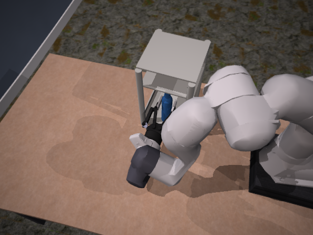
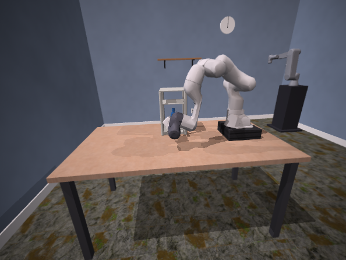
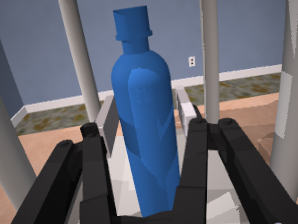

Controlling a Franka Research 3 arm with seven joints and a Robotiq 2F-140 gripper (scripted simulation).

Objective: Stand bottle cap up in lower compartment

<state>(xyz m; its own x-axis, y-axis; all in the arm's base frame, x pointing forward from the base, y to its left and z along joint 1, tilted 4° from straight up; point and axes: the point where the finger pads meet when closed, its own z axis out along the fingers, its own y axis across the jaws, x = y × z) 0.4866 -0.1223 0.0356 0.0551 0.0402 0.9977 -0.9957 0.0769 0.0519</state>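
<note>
Now: hand 60 mm to the left of the grey shelving unit, 50 mm below it and 10 mm past it.
</note>
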